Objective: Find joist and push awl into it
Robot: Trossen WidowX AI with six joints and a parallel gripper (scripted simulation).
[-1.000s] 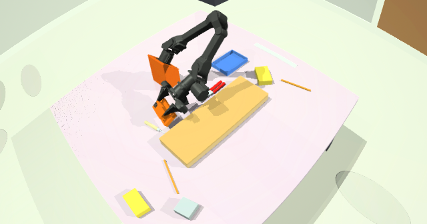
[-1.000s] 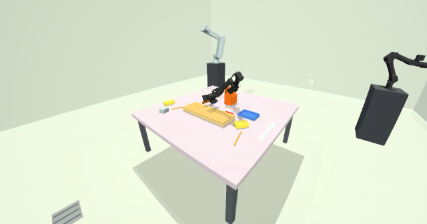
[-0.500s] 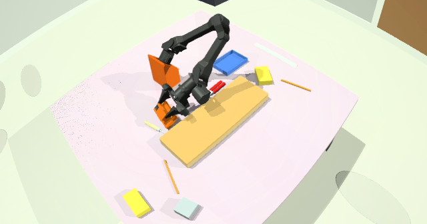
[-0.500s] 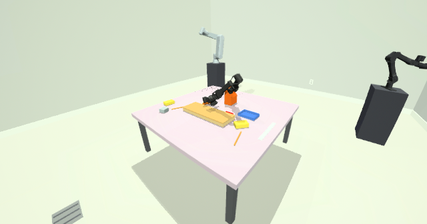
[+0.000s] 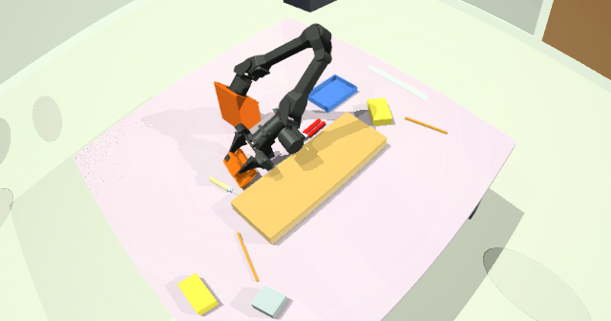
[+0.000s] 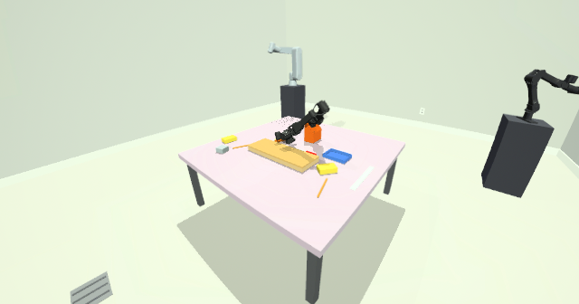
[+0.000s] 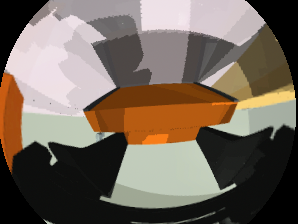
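The orange stud finder lies 1 cm below my gripper tip and 1 cm behind it. Also, from my gripper tip: blue tray (49 cm to the left, 5 cm below, 4 cm behind); then grey block (41 cm ahead, 23 cm to the right, 4 cm below); then awl (6 cm to the right, 5 cm below, 2 cm ahead).
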